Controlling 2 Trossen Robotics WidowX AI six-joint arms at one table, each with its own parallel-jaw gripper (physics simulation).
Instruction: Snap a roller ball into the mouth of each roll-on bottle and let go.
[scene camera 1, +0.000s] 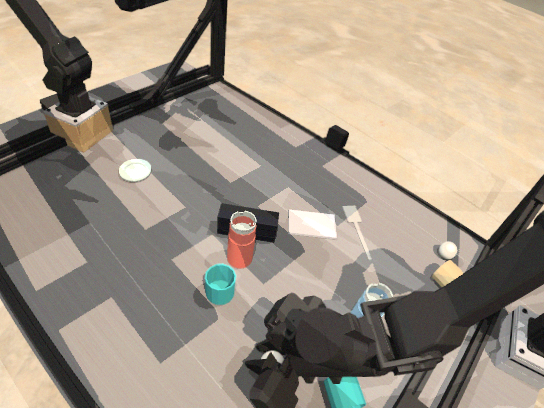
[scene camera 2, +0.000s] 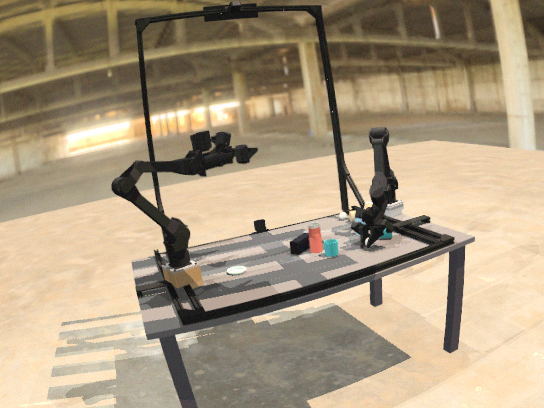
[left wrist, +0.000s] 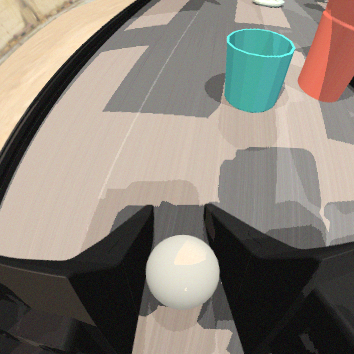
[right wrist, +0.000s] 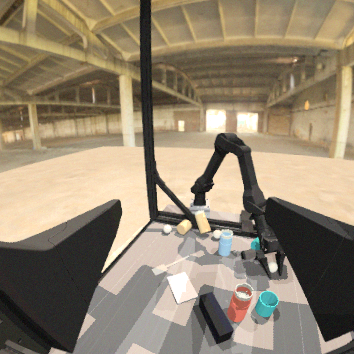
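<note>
My left gripper is shut on a white roller ball, low over the table; the ball touches both fingers. A red bottle stands upright with an open, pale-rimmed mouth. A blue bottle stands upright, partly hidden by my left arm in scene camera 1. A second ball lies near the far edge; a third ball lies behind the blue bottle. My right gripper is open and empty, high above the table.
A teal cup stands beside the red bottle; another teal piece lies near my left arm. A black block, a white card, a spatula, tan cylinders and a pale dish are on the table.
</note>
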